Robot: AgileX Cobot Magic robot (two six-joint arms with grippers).
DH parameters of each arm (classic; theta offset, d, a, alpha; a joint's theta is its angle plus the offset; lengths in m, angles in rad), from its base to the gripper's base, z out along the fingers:
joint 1: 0 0.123 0 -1.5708
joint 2: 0.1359 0 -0.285 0
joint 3: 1.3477 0 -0.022 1.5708
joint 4: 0 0.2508 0 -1.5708
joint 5: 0 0 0.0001 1.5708
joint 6: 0 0.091 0 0
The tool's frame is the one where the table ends.
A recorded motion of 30 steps. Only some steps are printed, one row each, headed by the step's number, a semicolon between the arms.
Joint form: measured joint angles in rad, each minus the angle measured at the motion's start. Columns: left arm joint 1, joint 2, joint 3, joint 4, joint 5, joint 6; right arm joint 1, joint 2, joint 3, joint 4, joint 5, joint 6.
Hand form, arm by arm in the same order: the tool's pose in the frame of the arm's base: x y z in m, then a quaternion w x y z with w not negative. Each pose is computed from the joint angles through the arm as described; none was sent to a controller.
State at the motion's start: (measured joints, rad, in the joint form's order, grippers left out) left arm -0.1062 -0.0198 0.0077 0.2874 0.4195 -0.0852; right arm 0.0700 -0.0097 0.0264 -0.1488 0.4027 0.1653
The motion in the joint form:
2: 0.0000 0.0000 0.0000 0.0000 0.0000 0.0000; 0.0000 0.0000 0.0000 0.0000 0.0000 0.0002
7: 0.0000 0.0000 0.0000 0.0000 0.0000 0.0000; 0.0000 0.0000 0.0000 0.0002 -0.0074 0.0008
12: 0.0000 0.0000 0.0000 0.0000 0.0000 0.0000; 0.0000 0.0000 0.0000 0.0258 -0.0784 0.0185
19: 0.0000 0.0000 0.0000 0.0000 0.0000 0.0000; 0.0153 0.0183 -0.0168 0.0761 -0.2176 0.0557
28: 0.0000 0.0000 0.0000 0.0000 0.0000 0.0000; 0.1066 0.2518 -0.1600 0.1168 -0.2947 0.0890
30: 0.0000 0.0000 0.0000 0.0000 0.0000 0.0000; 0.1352 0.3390 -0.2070 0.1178 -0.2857 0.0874
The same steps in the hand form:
2: 0.0513 0.0051 0.1755 0.58849 0.08032 0.80163 0.06792; 0.0521 -0.0017 0.1691 0.58230 0.00003 0.81296 0.00502
7: 0.0513 0.0051 0.1755 0.58849 0.08032 0.80163 0.06792; 0.0523 -0.0015 0.1697 0.58525 -0.00001 0.81083 0.00578
12: 0.0513 0.0051 0.1755 0.58849 0.08032 0.80163 0.06792; 0.0541 0.0002 0.1758 0.61233 0.01086 0.79008 0.02657
19: 0.0513 0.0051 0.1755 0.58849 0.08032 0.80163 0.06792; 0.0569 0.0036 0.1927 0.66106 0.02842 0.74624 0.07295
28: 0.0513 0.0051 0.1755 0.58849 0.08032 0.80163 0.06792; 0.0754 0.0131 0.2330 0.64713 0.01837 0.75107 0.12955
30: 0.0513 0.0051 0.1755 0.58849 0.08032 0.80163 0.06792; 0.0848 0.0173 0.2411 0.62701 0.00757 0.76726 0.13455

